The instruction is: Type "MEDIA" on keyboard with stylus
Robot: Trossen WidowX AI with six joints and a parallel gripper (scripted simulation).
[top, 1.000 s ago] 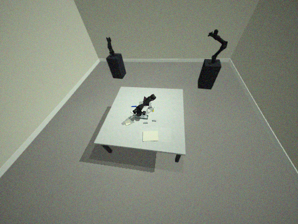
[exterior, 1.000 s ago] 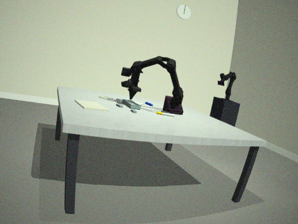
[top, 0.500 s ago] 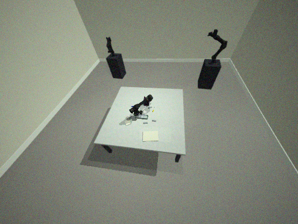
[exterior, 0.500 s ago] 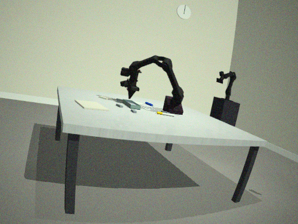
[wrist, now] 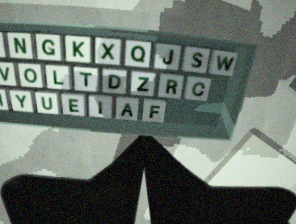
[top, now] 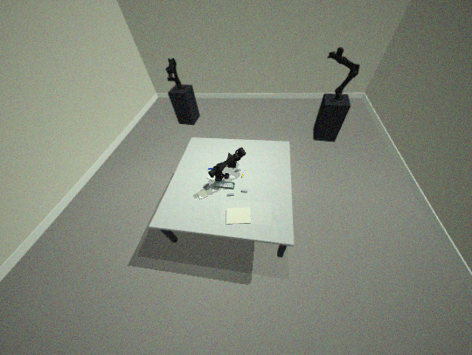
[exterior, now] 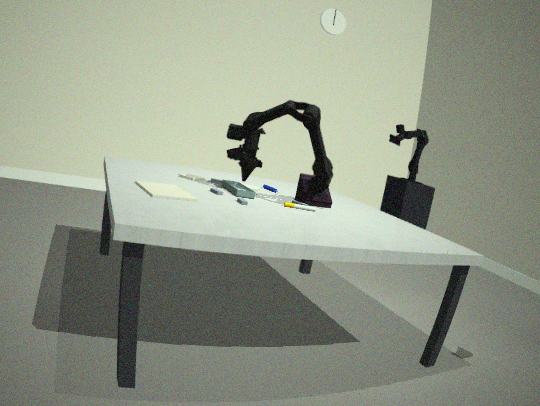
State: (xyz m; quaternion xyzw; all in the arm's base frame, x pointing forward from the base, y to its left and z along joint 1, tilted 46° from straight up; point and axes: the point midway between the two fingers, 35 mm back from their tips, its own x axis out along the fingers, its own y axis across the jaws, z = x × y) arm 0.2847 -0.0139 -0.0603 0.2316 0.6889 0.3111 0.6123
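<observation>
Right now the blue stylus is 18 cm behind my gripper tip, 13 cm to the right of it and 3 cm below it. Round my gripper tip: yellow-tipped pen: 21 cm to the left, 16 cm behind, 3 cm below.
</observation>
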